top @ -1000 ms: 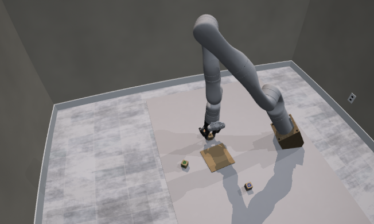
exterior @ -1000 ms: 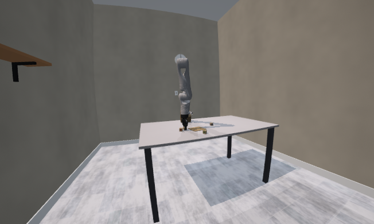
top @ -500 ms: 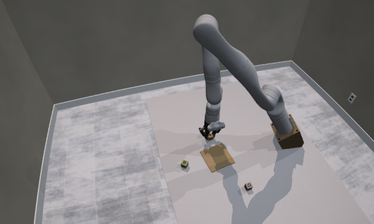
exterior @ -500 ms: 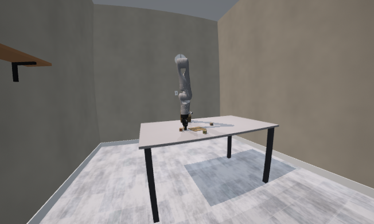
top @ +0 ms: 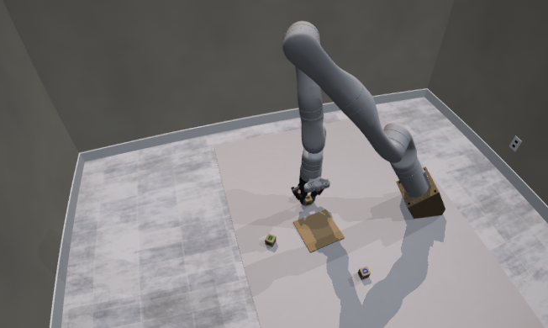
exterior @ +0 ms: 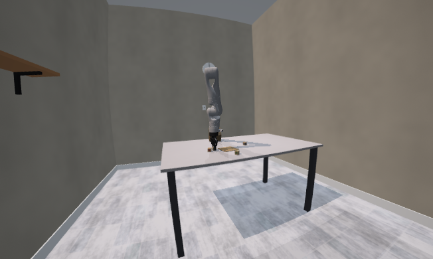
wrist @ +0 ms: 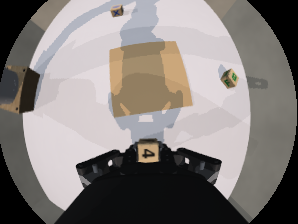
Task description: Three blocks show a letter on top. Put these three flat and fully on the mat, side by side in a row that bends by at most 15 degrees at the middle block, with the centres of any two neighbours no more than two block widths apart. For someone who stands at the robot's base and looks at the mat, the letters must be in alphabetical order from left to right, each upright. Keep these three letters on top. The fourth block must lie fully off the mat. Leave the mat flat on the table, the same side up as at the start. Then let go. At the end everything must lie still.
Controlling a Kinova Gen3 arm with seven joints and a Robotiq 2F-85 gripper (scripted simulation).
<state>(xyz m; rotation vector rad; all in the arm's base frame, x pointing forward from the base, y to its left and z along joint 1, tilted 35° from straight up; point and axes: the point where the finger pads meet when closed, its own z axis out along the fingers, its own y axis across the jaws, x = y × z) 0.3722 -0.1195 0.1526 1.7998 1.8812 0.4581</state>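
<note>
My gripper is now right at the block. Round my hand: tan mat 13 cm to the left, 2 cm below.
</note>
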